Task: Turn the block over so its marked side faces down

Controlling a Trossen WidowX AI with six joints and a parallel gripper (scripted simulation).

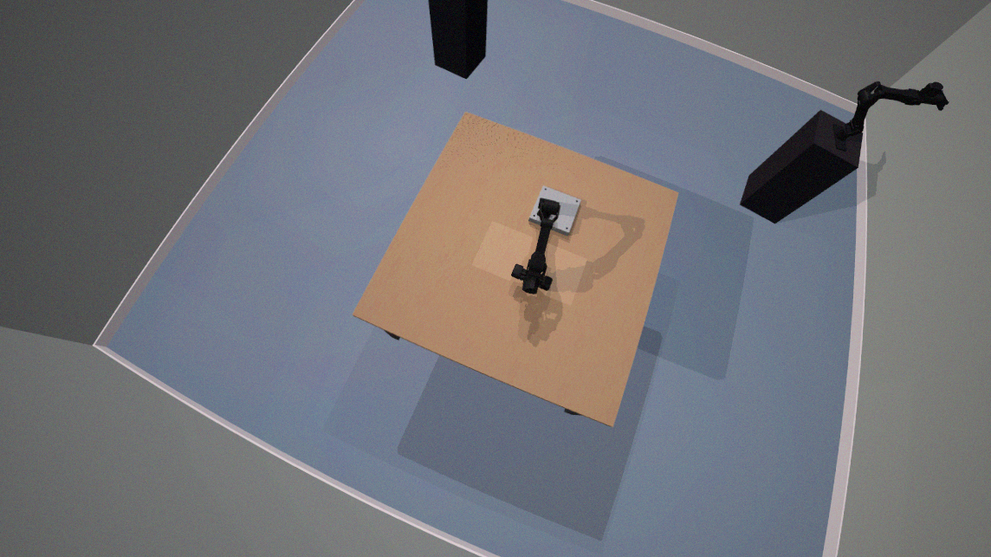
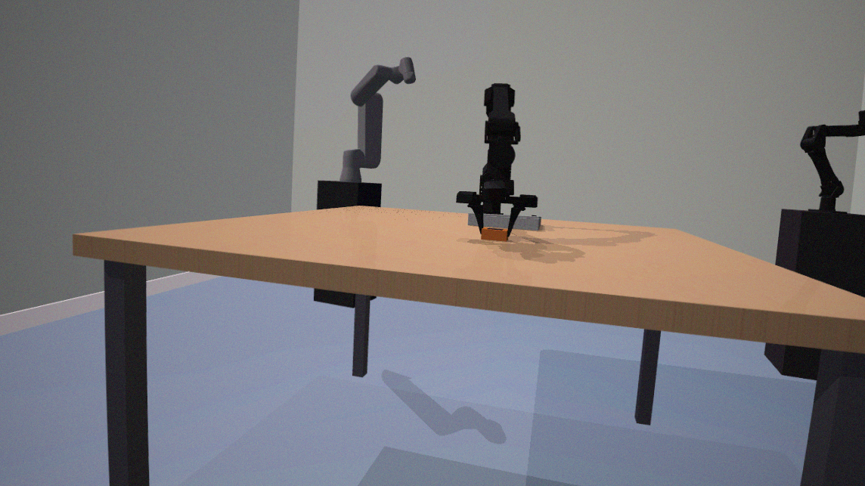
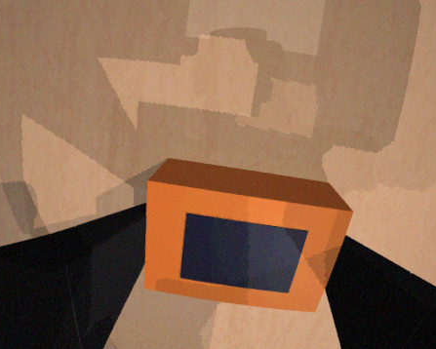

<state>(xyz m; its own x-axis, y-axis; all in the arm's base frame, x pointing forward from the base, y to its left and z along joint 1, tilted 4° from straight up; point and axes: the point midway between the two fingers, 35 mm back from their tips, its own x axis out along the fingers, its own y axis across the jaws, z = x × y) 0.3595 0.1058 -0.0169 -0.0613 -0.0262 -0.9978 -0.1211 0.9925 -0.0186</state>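
Right now my gripper tip is 10 mm below the block.
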